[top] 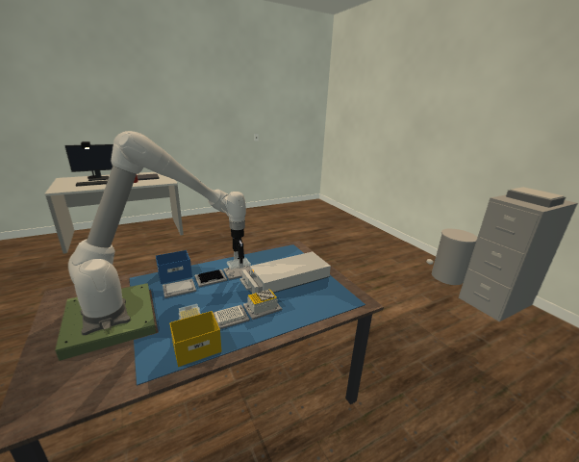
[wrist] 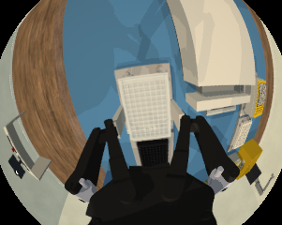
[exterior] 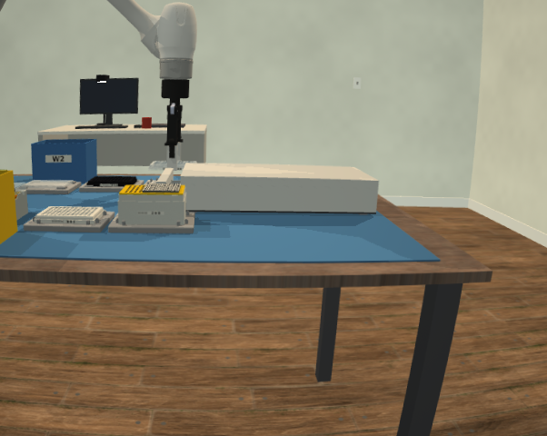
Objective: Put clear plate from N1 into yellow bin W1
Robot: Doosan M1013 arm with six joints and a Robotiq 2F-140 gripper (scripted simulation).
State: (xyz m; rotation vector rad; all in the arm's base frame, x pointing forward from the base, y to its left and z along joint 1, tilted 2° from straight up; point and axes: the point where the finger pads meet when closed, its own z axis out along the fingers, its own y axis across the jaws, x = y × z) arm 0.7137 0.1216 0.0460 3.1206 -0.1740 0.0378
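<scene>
Now: the grey nest 8 cm below my hand. Round my hand: clear plate (2 cm below); black plate (17 cm behind, 6 cm below, 2 cm to the left); blue bin W2 (34 cm behind, 17 cm to the left, 4 cm below).
</scene>
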